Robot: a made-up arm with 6 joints. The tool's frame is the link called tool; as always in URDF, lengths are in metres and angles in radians. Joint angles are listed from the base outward.
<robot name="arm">
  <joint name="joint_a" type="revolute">
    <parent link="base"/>
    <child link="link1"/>
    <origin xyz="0 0 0.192"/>
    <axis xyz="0 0 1"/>
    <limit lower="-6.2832" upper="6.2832"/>
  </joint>
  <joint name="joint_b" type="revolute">
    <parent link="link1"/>
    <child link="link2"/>
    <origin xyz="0 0 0"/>
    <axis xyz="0 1 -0.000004"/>
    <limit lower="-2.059" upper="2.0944"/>
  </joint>
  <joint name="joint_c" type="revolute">
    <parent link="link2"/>
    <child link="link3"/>
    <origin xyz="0.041 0 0.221"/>
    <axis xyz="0 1 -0.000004"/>
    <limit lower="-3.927" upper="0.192"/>
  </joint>
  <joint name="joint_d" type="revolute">
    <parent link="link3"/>
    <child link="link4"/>
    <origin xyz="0.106 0 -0.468"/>
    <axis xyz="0 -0.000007 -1"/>
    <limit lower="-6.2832" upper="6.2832"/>
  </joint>
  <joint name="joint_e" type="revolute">
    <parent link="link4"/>
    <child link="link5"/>
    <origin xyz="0 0 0"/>
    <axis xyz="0 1 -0.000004"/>
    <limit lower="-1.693" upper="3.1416"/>
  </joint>
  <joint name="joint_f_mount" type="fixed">
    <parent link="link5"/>
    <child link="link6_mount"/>
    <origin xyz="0.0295 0 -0.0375"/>
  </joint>
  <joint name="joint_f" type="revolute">
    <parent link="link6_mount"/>
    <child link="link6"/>
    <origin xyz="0.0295 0 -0.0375"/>
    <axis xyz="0 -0.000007 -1"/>
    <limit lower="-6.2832" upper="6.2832"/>
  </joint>
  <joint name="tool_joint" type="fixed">
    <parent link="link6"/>
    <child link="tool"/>
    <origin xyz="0 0 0" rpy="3.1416 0 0"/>
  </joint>
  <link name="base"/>
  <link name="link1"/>
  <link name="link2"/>
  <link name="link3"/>
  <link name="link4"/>
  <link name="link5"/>
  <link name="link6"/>
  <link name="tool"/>
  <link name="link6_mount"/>
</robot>
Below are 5 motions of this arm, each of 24 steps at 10 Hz.
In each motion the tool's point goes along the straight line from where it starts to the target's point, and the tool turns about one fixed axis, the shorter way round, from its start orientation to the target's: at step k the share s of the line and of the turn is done. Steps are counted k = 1, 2, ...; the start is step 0. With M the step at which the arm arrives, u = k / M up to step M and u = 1 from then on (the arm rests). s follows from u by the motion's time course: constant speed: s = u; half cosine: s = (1 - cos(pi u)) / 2; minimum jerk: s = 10 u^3 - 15 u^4 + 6 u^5.
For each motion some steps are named. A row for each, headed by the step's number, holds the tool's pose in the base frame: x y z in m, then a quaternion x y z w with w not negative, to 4 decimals.
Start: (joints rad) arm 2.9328 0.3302 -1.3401 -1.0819 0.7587 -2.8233
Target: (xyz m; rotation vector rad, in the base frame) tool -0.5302 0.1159 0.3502 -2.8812 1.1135 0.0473
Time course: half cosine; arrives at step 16
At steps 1, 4, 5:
1: -0.6249 0.1403 0.1762 -0.9080 -0.0891 0.1281 0.3888
4: -0.6118 0.1369 0.2003 -0.9316 -0.0252 0.1144 0.3442
5: -0.6046 0.1351 0.2136 -0.9419 0.0103 0.1064 0.3185

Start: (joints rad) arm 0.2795 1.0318 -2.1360 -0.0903 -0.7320 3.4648
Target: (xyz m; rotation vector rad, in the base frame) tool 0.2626 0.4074 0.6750 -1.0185 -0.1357 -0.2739
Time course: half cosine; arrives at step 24
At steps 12, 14, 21, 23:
12: 0.4825 0.3089 0.4528 -0.2887 0.3033 0.0542 0.9065
14: 0.4256 0.3344 0.5103 -0.3475 0.2112 0.0059 0.9136
21: 0.2793 0.3999 0.6581 -0.4738 -0.0362 -0.1170 0.8721
23: 0.2645 0.4066 0.6731 -0.4843 -0.0615 -0.1291 0.8631

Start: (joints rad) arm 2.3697 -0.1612 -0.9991 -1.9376 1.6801 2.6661
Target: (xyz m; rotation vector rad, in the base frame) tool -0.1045 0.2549 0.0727 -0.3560 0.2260 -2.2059
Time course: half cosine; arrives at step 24
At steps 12, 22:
12: -0.2173 0.3409 0.2032 -0.3650 0.0256 -0.7687 0.5246
22: -0.1083 0.2578 0.0771 -0.1507 0.0886 -0.8824 0.4368

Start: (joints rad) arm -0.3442 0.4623 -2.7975 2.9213 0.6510 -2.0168
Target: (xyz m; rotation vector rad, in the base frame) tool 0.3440 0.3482 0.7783 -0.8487 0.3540 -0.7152
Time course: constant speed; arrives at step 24
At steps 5, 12, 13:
5: 0.4215 -0.0531 0.8247 -0.1845 0.0377 -0.8724 0.4510
12: 0.3930 0.0947 0.8076 -0.2823 0.0916 -0.7155 0.6325
13: 0.3889 0.1158 0.8052 -0.2948 0.0988 -0.6886 0.6551

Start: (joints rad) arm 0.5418 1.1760 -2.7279 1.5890 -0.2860 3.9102
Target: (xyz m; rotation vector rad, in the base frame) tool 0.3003 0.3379 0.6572 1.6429 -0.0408 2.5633
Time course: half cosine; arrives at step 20
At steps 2, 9, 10, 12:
2: 0.6691 0.3180 0.3417 0.6191 0.3487 0.6798 0.1815
9: 0.5189 0.3261 0.4702 0.5996 0.2053 0.7625 0.1299
10: 0.4893 0.3277 0.4955 0.5936 0.1762 0.7761 0.1193
12: 0.4309 0.3309 0.5455 0.5797 0.1181 0.8003 0.0978

